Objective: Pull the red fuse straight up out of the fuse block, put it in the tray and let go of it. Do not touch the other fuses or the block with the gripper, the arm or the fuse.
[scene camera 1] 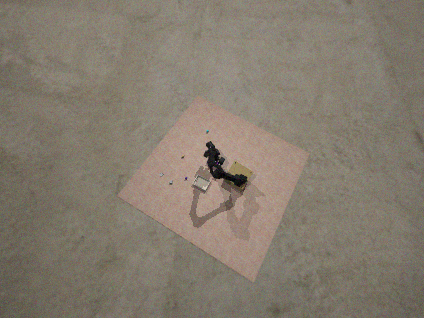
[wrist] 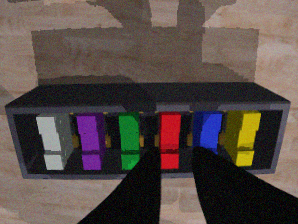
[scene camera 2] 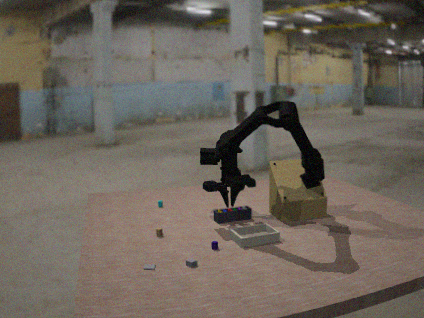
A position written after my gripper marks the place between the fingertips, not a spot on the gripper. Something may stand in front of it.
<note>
In view: my gripper (scene camera 2: 229, 207), a red fuse (wrist: 169, 127), a green fuse (wrist: 127, 121) and a blue fuse (wrist: 207, 124).
My gripper shows as well in the wrist view (wrist: 175, 156).
</note>
